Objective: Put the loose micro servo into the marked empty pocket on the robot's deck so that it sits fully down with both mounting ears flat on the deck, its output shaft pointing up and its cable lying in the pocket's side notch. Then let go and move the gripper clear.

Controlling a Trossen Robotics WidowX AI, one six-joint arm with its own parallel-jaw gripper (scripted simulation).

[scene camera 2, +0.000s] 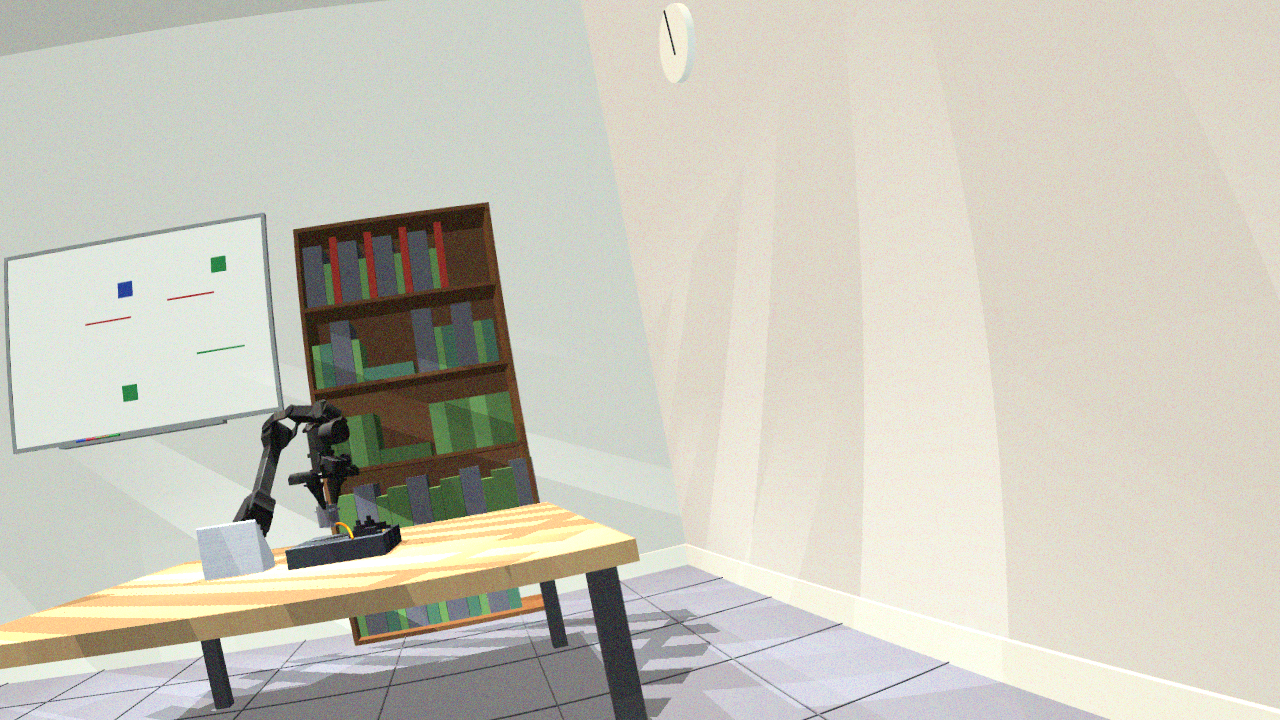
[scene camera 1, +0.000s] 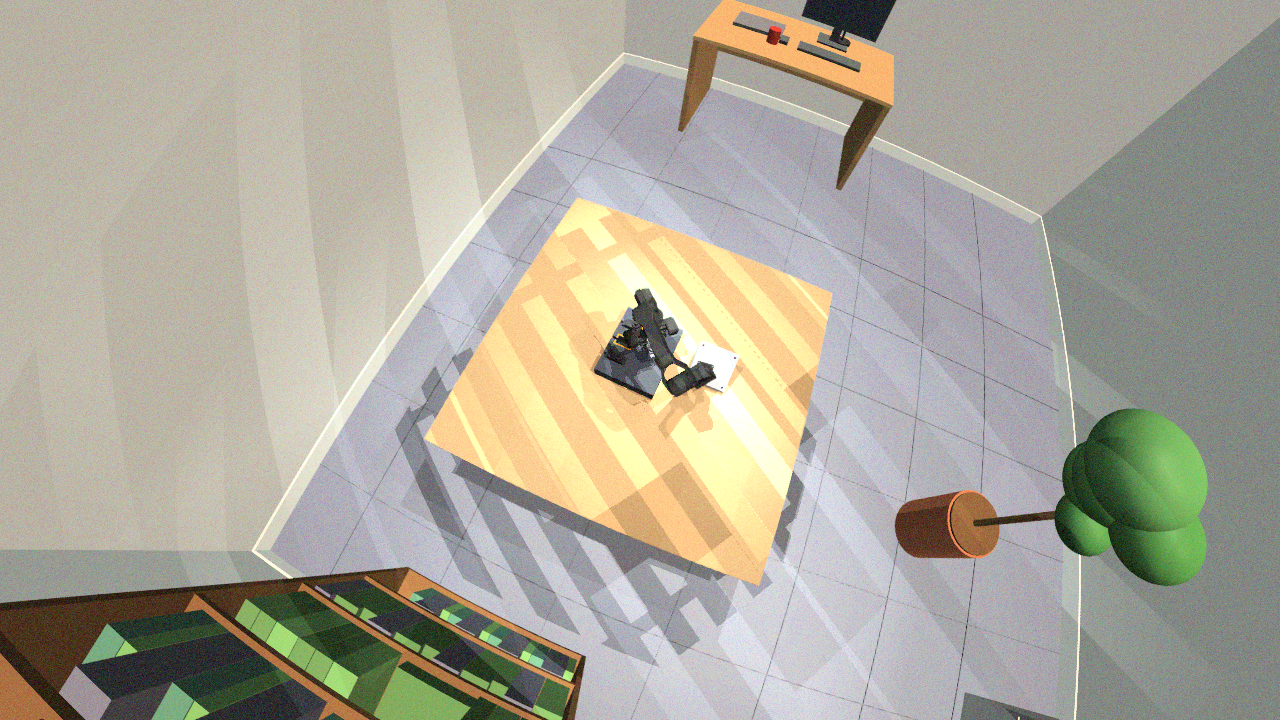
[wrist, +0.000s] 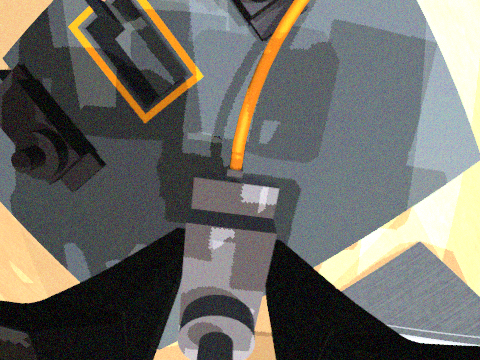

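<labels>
There is a spot on a robot deck [wrist: 358, 120] that I see from elsewhere too, and on the deck [scene camera 2: 321, 542] it is the same spot.
</labels>
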